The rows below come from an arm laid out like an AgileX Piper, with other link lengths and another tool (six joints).
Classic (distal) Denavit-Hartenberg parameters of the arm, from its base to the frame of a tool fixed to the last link. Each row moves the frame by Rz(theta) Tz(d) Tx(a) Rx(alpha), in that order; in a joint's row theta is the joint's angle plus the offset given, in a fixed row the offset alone. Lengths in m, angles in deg.
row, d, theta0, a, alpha
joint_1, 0.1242, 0, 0, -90
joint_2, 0, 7.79, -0.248, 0
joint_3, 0, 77.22, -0.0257, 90
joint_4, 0.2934, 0, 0, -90
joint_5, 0, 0, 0, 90
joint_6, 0.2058, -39, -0.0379, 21.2
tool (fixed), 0.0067, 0, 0, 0
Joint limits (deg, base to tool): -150..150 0..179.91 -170..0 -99.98..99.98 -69.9..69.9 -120..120
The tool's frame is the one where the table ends.
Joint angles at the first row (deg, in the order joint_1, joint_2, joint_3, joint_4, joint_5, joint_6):
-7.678 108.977 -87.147 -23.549 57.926 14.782
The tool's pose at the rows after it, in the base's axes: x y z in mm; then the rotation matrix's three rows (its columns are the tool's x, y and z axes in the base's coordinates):
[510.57 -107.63 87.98], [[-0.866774 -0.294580 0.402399], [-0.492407 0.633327 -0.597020], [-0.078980 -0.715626 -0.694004]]
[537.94 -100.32 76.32], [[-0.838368 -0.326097 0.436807], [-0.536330 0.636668 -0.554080], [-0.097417 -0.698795 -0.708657]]
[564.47 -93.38 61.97], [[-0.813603 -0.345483 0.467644], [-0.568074 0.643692 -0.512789], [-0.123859 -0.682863 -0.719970]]
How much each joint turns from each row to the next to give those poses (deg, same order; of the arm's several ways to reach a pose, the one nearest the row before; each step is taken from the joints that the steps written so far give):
0.230 6.017 -6.762 3.266 -1.145 -3.208
0.000 6.588 -7.793 3.152 0.000 -4.355
-0.001 6.932 -8.133 3.094 -0.002 -3.495

